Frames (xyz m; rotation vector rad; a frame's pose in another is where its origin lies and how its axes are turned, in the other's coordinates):
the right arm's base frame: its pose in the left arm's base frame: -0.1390 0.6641 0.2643 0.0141 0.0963 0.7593
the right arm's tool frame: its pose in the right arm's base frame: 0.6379 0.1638 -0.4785 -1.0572 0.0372 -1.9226
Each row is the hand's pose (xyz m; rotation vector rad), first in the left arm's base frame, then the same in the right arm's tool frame.
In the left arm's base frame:
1: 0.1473 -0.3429 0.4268 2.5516 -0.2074 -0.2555
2: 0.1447 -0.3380 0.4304 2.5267 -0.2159 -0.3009
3: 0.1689 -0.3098 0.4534 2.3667 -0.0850 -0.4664
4: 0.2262 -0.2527 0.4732 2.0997 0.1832 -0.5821
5: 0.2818 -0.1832 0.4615 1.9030 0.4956 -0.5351
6: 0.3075 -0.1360 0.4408 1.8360 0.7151 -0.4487
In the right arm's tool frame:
1: 1.4525 -0.4295 -0.7671 -2.3845 -1.5121 0.1844
2: 1.4505 -0.4333 -0.7620 -2.4101 -1.5380 0.2111
3: 1.4562 -0.4224 -0.7201 -2.4614 -1.7916 0.1874
4: 1.4541 -0.3799 -0.6485 2.2289 2.0006 0.0253
5: 1.4232 -0.3226 -0.5867 1.9260 2.1369 0.3412
6: 1.3892 -0.2878 -0.5559 1.7634 2.2649 0.5578

